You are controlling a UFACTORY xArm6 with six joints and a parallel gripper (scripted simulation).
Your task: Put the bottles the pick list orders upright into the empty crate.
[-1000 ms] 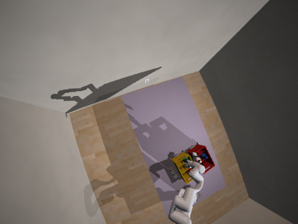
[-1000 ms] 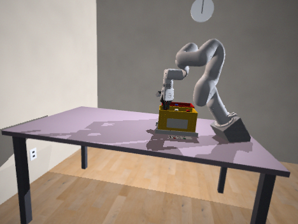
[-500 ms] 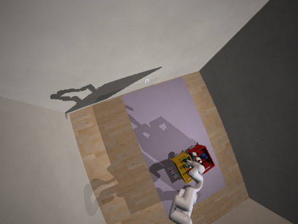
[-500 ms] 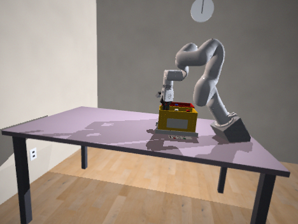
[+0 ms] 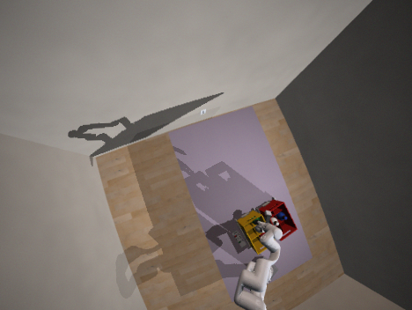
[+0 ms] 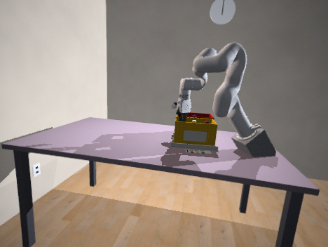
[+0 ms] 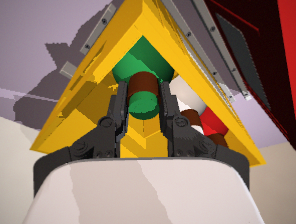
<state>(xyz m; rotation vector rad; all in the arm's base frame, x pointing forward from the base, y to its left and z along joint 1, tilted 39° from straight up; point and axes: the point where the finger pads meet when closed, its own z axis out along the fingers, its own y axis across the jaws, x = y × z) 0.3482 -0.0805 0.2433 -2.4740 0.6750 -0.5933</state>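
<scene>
The green-label bottle is 7 cm below my hand. From my hand the other things lie so: red crate: 21 cm to the right, 8 cm below, 3 cm behind; then white bottle: 8 cm below, 8 cm behind, 3 cm to the right; then yellow crate: 9 cm behind, 8 cm below, 1 cm to the left.
</scene>
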